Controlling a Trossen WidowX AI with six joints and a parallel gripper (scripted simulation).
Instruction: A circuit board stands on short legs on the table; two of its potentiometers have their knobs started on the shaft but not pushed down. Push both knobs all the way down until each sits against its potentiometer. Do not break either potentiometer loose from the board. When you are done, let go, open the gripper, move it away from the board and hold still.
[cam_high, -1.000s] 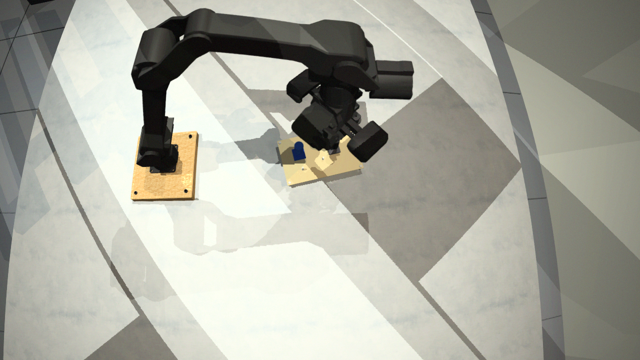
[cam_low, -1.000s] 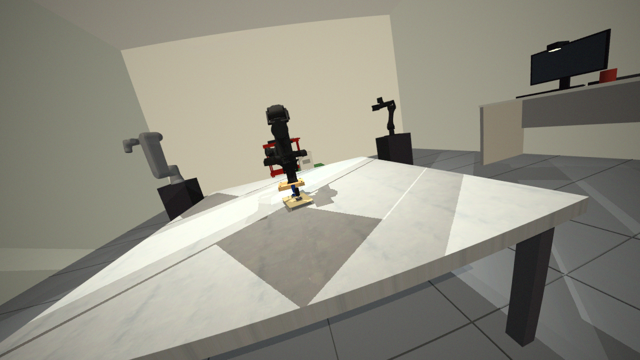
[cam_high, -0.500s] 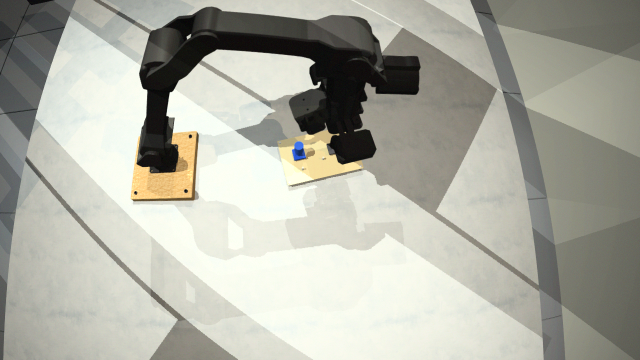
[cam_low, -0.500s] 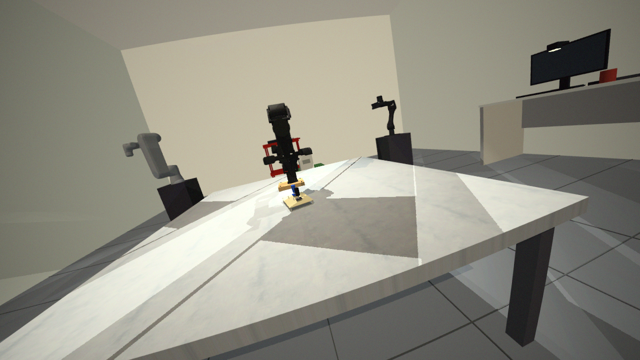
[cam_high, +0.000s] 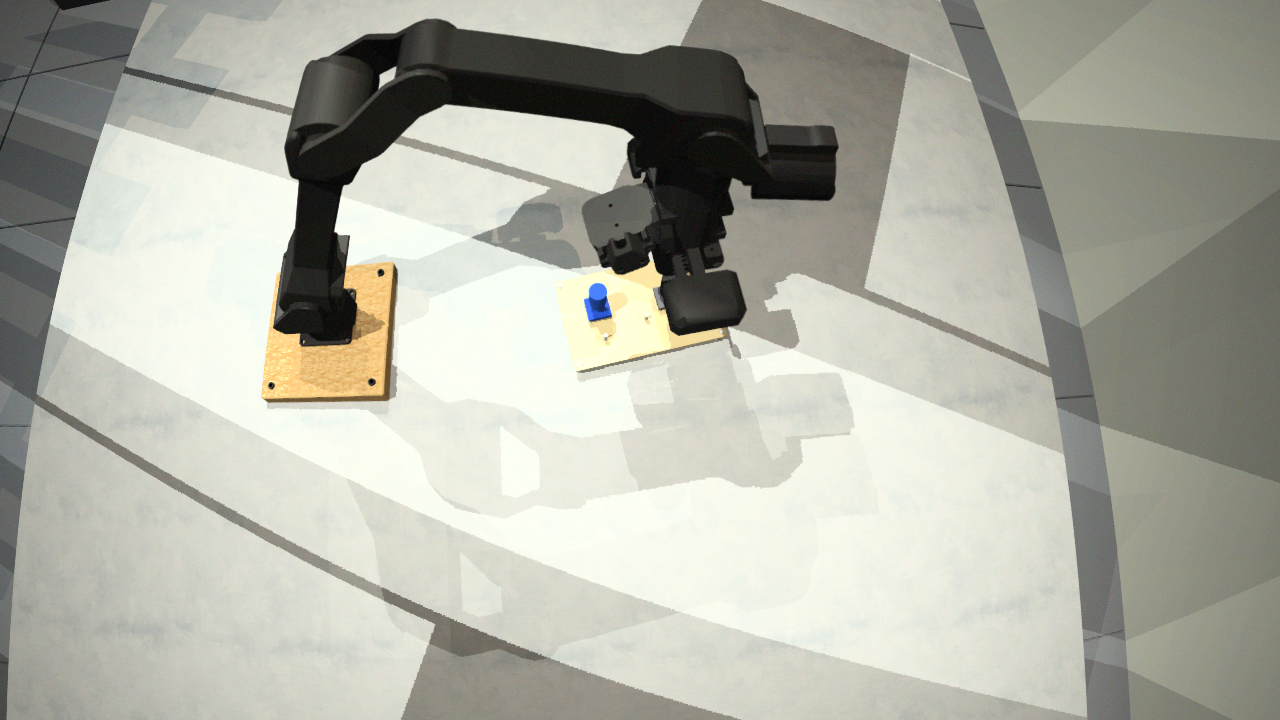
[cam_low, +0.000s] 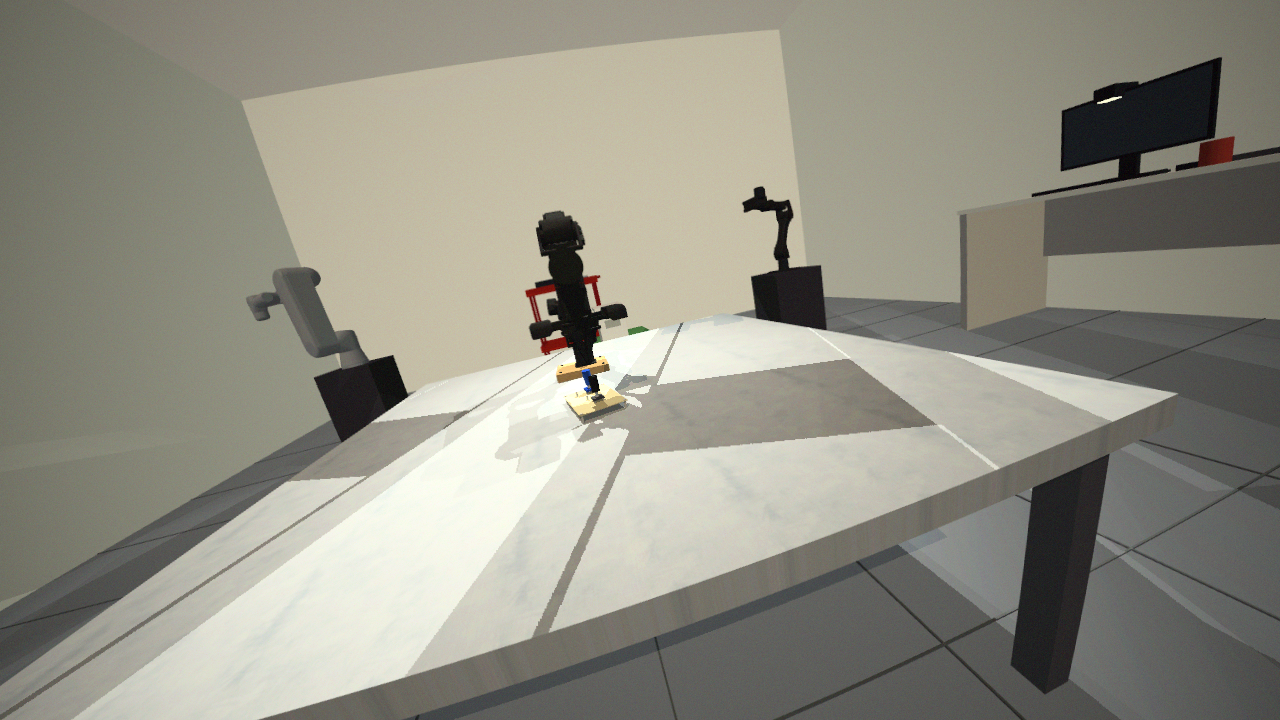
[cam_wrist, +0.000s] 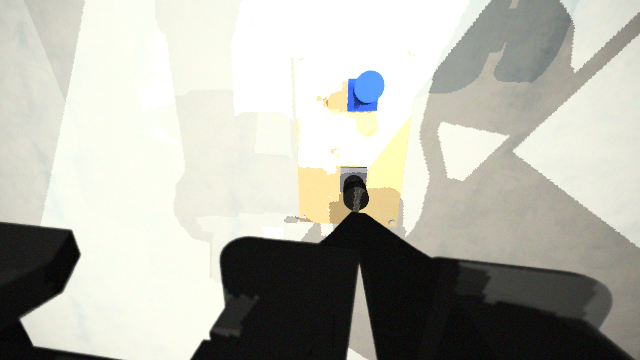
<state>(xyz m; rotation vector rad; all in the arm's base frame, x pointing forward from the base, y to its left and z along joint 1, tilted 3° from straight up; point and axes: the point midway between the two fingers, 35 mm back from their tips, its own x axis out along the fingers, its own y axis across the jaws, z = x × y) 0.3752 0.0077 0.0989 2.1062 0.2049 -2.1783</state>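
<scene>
My gripper tip is 4 cm above the dark knob. Also, from my gripper tip: blue knob (7 cm behind, 1 cm to the right, 5 cm below).
</scene>
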